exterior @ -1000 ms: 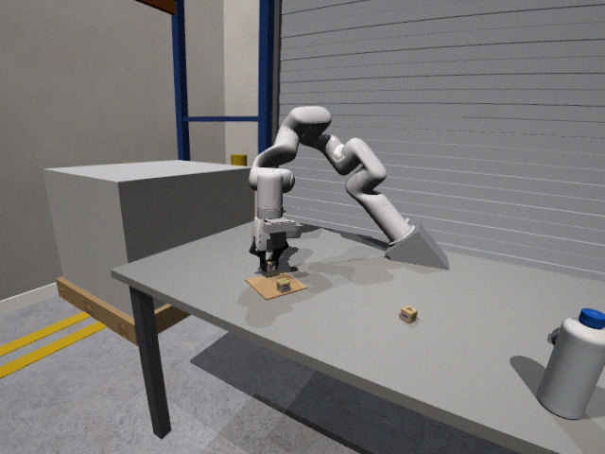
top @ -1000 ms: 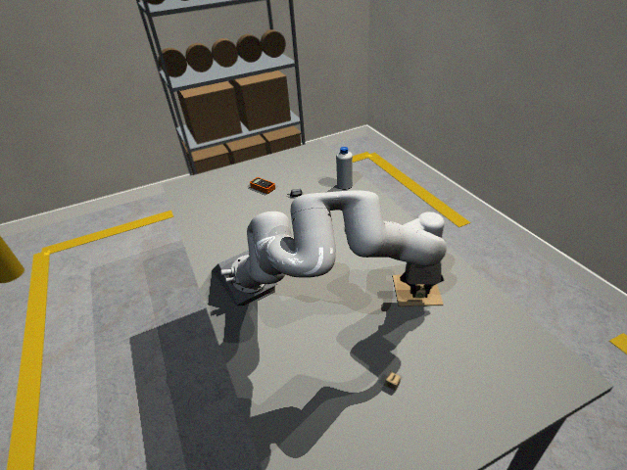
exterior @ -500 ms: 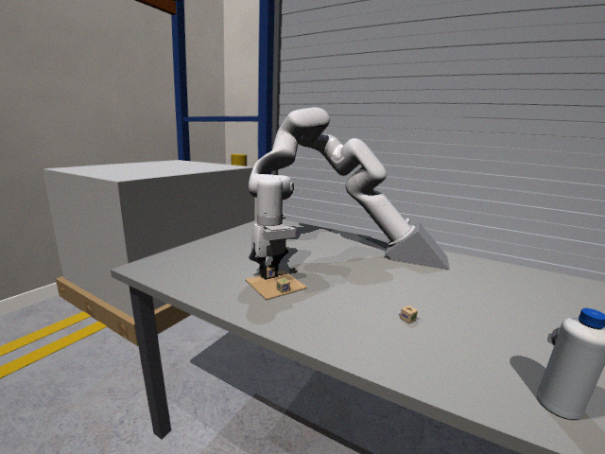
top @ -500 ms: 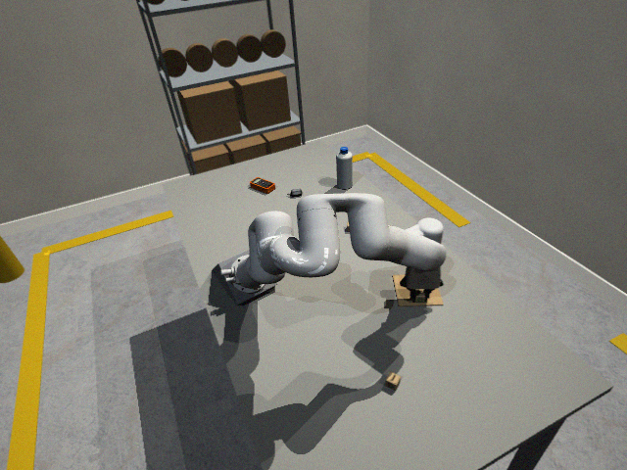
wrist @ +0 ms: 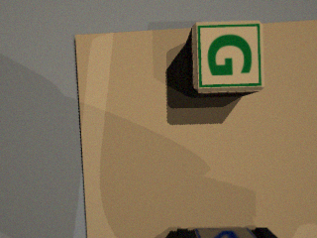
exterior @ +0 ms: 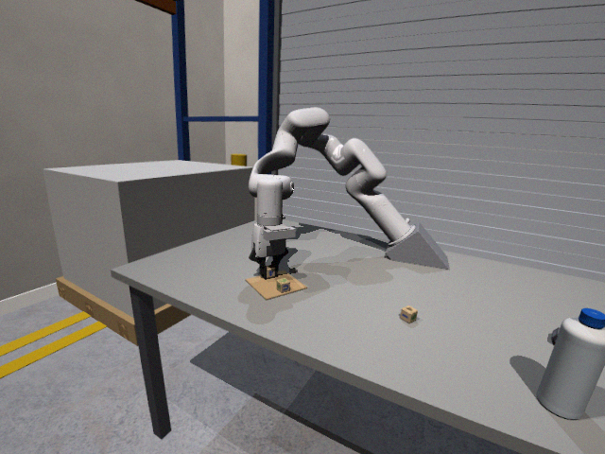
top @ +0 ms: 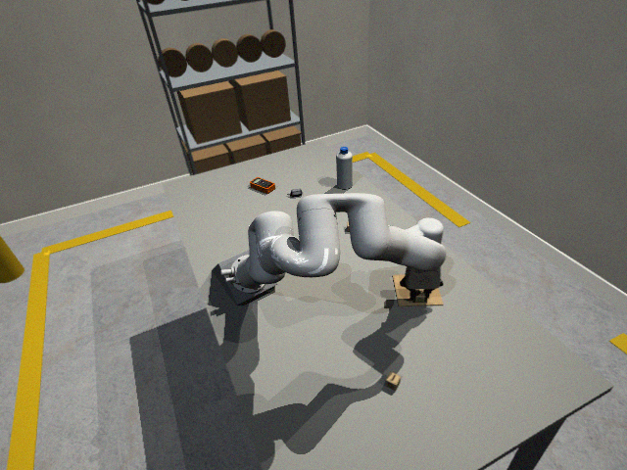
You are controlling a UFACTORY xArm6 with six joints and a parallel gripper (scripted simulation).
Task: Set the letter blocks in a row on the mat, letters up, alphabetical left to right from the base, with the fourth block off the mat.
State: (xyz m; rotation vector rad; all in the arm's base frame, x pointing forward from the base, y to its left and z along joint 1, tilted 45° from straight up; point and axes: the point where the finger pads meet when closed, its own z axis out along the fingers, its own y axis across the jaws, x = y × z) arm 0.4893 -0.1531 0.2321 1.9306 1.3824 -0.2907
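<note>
Now: hand 40 mm to the right of the mat, 30 mm above it and 20 mm short of it. From my hand the other things lie so: orange meter: 900 mm to the left, 290 mm behind, 20 mm below; white bottle: 750 mm to the left, 70 mm ahead, 60 mm above; dark object: 770 mm to the left, 170 mm behind, 20 mm below.
</note>
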